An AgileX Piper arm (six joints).
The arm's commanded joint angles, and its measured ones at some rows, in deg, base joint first. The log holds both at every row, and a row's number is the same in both.
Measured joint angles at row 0:
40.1 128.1 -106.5 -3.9 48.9 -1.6
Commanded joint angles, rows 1 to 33:
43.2 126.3 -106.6 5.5 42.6 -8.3
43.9 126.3 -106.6 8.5 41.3 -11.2
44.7 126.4 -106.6 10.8 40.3 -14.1
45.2 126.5 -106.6 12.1 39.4 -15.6
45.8 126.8 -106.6 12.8 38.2 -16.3
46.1 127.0 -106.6 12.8 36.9 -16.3
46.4 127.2 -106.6 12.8 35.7 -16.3
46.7 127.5 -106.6 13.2 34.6 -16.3
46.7 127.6 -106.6 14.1 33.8 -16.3
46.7 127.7 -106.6 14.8 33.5 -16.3
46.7 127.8 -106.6 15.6 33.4 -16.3
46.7 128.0 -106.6 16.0 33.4 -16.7
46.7 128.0 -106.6 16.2 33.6 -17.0
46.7 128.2 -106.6 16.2 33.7 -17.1
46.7 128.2 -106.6 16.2 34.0 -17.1
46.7 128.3 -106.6 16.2 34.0 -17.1
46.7 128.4 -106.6 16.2 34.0 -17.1
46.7 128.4 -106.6 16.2 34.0 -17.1
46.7 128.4 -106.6 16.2 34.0 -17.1
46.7 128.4 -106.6 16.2 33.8 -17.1
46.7 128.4 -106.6 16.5 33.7 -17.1
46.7 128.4 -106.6 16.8 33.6 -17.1
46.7 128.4 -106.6 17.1 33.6 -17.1
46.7 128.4 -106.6 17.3 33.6 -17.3
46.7 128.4 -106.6 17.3 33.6 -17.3
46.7 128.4 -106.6 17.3 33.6 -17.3
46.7 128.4 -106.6 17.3 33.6 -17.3
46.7 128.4 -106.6 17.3 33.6 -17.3
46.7 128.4 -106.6 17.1 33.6 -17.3
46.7 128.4 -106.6 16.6 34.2 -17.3
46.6 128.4 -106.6 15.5 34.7 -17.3
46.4 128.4 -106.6 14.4 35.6 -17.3
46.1 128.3 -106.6 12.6 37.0 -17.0
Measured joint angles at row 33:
46.8 128.0 -106.5 16.6 34.4 -16.9
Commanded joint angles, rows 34 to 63:
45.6 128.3 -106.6 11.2 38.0 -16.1
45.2 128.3 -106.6 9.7 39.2 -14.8
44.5 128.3 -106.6 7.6 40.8 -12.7
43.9 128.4 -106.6 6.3 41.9 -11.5
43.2 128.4 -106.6 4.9 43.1 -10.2
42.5 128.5 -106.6 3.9 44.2 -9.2
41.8 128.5 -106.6 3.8 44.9 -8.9
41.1 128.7 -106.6 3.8 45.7 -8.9
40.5 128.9 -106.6 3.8 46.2 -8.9
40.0 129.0 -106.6 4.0 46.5 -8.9
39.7 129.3 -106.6 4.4 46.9 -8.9
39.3 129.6 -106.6 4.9 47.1 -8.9
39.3 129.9 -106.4 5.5 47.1 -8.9
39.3 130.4 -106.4 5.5 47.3 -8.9
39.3 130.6 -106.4 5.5 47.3 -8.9
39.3 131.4 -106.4 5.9 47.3 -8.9
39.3 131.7 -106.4 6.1 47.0 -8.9
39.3 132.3 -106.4 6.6 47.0 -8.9
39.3 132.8 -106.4 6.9 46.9 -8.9
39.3 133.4 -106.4 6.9 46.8 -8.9
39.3 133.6 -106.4 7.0 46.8 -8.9
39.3 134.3 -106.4 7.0 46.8 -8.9
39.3 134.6 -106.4 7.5 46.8 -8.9
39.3 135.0 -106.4 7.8 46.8 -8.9
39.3 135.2 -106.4 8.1 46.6 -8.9
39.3 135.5 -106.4 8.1 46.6 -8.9
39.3 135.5 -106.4 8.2 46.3 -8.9
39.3 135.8 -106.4 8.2 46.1 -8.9
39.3 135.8 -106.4 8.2 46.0 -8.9
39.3 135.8 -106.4 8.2 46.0 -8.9
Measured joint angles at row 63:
39.4 135.8 -106.5 8.0 46.9 -9.1
